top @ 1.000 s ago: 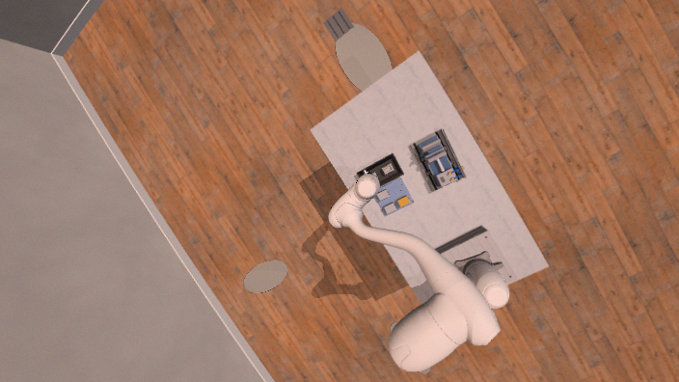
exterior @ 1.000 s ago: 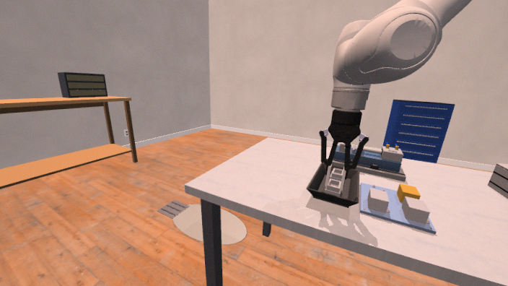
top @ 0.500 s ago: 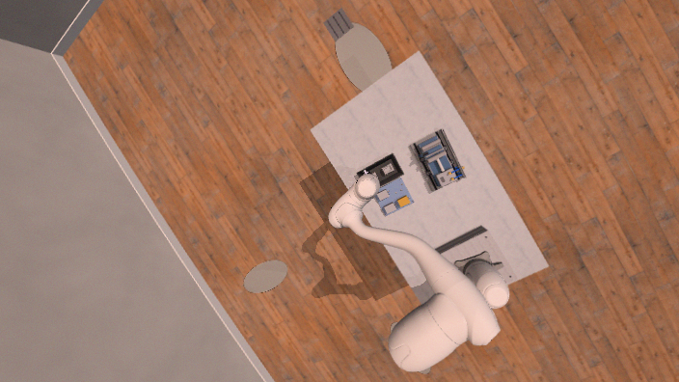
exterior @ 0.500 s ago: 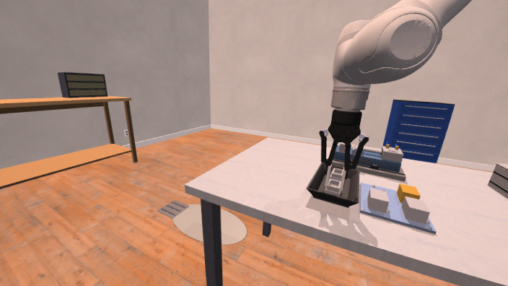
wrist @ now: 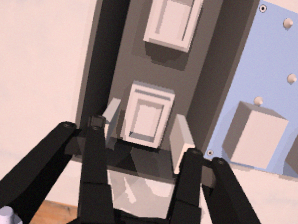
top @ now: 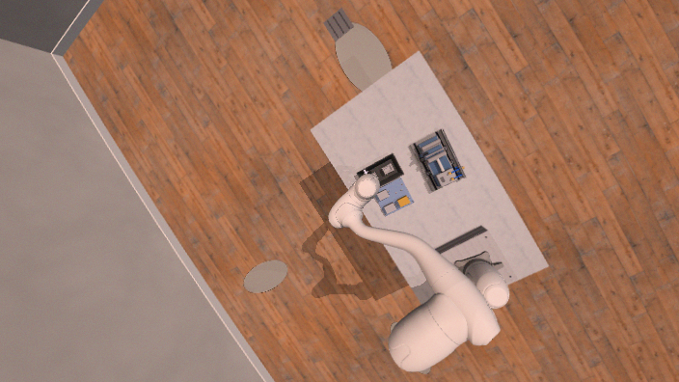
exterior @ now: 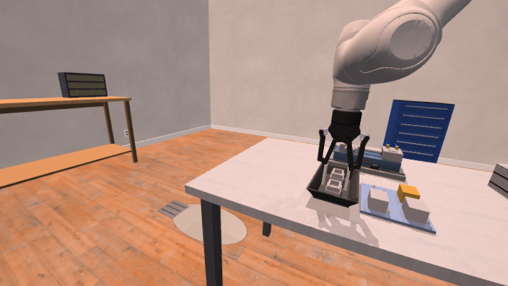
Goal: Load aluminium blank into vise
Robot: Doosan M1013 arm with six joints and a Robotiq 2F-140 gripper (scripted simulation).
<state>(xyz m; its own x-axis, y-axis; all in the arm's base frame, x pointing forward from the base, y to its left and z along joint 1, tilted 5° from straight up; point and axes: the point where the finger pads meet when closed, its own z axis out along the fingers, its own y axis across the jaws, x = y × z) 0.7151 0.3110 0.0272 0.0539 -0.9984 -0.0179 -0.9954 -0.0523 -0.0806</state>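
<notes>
Right now the infeed plate is 16 cm behind my hand, 7 cm below it and 6 cm to the right of it. From my hand the other things lie so: brass blank (21 cm behind, 11 cm to the right, 4 cm below); dark work stop rod (32 cm to the right, 2 cm above); fixed jaw (36 cm to the right, 3 cm ahead, 1 cm above).
</notes>
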